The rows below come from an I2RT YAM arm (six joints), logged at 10 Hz.
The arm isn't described. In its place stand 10 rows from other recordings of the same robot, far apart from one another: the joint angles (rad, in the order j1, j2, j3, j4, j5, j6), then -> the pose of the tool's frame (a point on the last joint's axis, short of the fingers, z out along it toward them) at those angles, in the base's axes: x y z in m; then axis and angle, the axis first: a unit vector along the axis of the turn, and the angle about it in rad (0 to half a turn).
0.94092 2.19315 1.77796 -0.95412 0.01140 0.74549 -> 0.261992, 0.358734, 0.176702, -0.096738, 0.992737, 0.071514, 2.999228
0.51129 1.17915 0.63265 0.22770 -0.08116 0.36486 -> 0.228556, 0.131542, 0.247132, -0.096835, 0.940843, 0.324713, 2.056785
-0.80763 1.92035 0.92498 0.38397 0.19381 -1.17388 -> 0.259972, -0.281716, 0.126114, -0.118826, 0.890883, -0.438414, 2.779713
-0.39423 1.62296 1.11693 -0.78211 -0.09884 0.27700 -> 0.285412, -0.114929, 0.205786, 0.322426, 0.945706, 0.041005, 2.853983
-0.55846 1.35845 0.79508 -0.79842 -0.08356 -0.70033 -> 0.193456, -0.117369, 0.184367, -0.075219, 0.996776, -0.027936, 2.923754
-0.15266 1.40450 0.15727 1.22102 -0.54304 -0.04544 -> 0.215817, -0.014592, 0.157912, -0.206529, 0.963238, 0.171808, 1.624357
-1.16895 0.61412 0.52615 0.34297 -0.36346 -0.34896 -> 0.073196, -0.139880, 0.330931, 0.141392, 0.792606, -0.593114, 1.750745
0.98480 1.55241 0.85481 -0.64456 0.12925 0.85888 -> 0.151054, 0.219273, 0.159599, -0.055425, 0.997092, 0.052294, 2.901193
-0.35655 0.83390 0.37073 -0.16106 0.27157 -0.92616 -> 0.162028, -0.070541, 0.189930, -0.197020, 0.902417, -0.383180, 2.553584
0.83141 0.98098 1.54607 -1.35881 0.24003 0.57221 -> 0.089861, 0.085977, 0.437351, -0.079029, 0.982359, 0.169483, 2.407712
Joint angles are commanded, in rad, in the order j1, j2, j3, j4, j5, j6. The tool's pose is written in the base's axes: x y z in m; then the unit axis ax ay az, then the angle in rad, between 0 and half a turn. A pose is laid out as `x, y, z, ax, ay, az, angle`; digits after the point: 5 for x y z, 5 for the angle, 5 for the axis.
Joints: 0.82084 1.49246 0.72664 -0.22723 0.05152 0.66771
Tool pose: 0.19039, 0.20170, 0.15835, -0.06774, 0.98144, 0.17941, 2.68524
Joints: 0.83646 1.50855 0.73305 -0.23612 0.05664 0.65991
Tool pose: 0.18821, 0.20548, 0.15546, -0.07886, 0.98194, 0.17195, 2.69654
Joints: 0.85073 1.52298 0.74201 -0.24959 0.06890 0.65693
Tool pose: 0.18645, 0.20884, 0.15342, -0.08609, 0.98300, 0.16220, 2.70380
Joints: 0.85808 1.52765 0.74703 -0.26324 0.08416 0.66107
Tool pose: 0.18532, 0.20985, 0.15285, -0.08601, 0.98442, 0.15337, 2.70484
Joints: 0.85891 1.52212 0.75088 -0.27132 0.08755 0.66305
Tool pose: 0.18515, 0.20983, 0.15490, -0.08497, 0.98457, 0.15295, 2.70206
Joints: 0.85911 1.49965 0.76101 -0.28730 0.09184 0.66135
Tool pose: 0.18502, 0.20953, 0.16264, -0.08487, 0.98391, 0.15722, 2.68719
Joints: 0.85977 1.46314 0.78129 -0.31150 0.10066 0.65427
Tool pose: 0.18505, 0.20936, 0.17647, -0.08647, 0.98249, 0.16505, 2.65723
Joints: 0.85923 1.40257 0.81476 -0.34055 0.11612 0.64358
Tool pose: 0.18497, 0.20820, 0.20028, -0.08690, 0.97953, 0.18157, 2.59915
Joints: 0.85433 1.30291 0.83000 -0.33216 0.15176 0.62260
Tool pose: 0.18218, 0.20101, 0.23120, -0.08325, 0.97415, 0.20999, 2.48422
